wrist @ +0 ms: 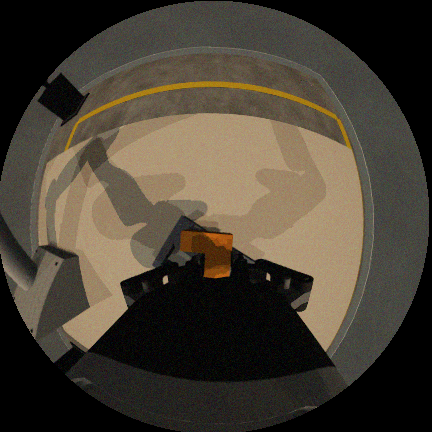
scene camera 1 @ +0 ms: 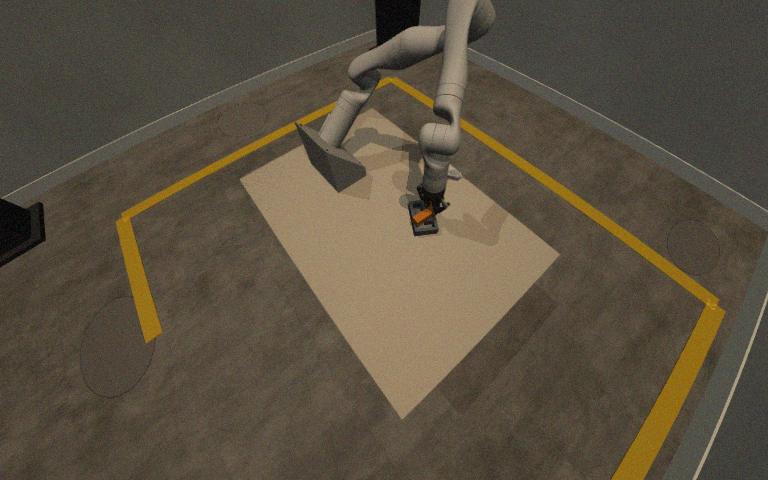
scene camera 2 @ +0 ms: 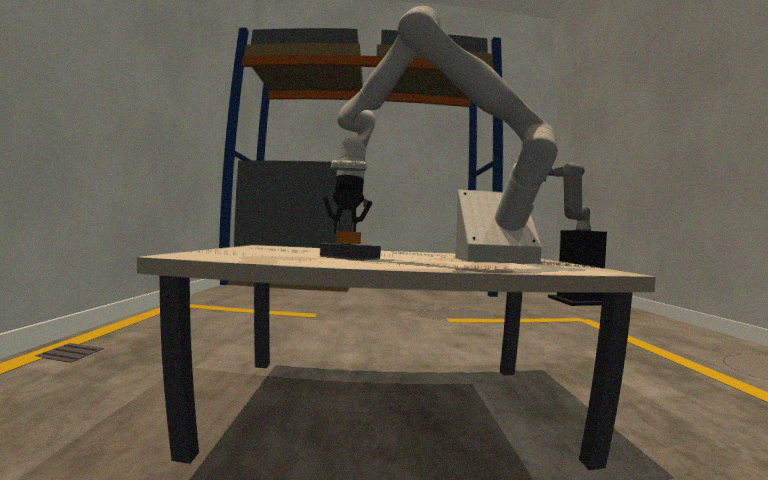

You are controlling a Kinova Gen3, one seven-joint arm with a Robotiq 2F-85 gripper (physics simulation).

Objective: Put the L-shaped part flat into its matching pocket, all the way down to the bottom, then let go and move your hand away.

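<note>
The orange L-shaped part is held level between the fingertips. My gripper is shut on one leg of it. The dark grey tray with the L-shaped pocket lies on the table under the part. In scene camera 2 the part is at or slightly above the tray's top, not down inside it. In the wrist view the part is turned at an angle to the tray's edges. The part and the fingers hide most of the pocket.
The pale table top carries the tray. The grey slanted arm base stands on it, to the right of the tray in scene camera 2. A small pale object lies behind the gripper in scene camera 1.
</note>
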